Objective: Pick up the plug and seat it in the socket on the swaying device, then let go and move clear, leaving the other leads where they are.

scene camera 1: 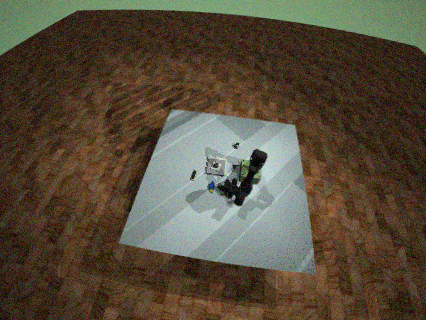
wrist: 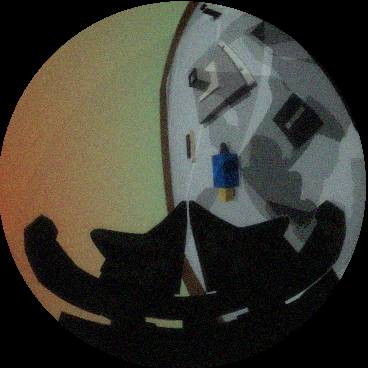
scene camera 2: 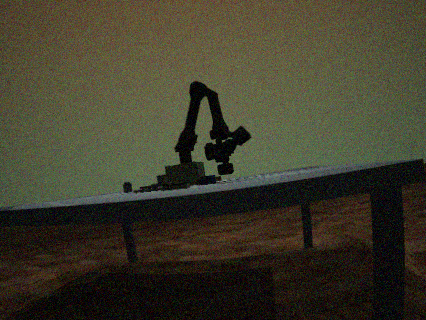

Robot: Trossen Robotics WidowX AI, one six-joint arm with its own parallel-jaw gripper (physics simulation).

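Observation:
The blue plug [scene camera 1: 211,186] [wrist: 224,170] with a yellow tip lies flat on the white table top [scene camera 1: 173,222]. My gripper [wrist: 187,204] [scene camera 1: 224,188] [scene camera 2: 225,168] is shut with nothing between the fingers. Its tips hover just short of the plug's yellow end, a little to the left of it in the wrist view. The device [scene camera 1: 215,166] [wrist: 219,85] is a tilted grey plate with a dark socket [wrist: 196,79] on it, and stands beyond the plug.
A slim pale lead [scene camera 1: 193,174] [wrist: 190,146] lies left of the plug near the table edge. A small dark lead [scene camera 1: 236,145] [wrist: 209,10] lies further back. A black box [wrist: 297,120] with a slot stands right of the device. The arm's green base block [scene camera 1: 250,171] [scene camera 2: 184,173] stands behind.

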